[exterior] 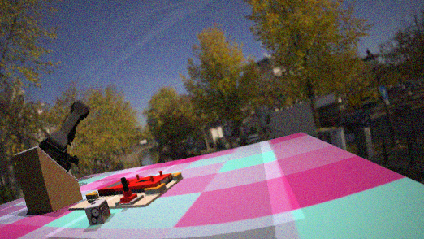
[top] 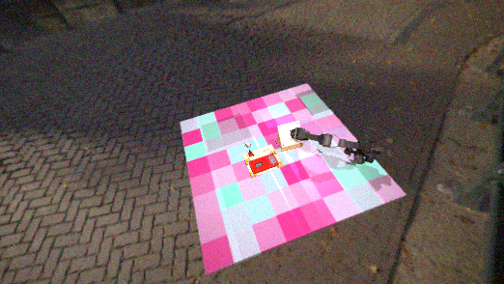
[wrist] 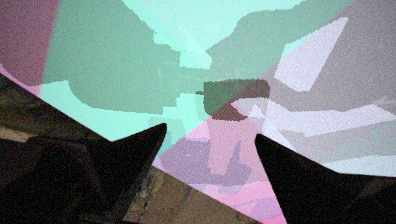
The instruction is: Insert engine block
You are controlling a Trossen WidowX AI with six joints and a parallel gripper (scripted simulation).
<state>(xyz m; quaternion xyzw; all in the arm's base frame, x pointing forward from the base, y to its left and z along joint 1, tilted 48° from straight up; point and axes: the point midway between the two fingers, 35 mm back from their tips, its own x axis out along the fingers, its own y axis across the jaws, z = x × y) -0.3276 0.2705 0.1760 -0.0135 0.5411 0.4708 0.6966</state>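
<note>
The engine block is 690 mm ahead of my gripper tip and 420 mm to the right of it.
</note>
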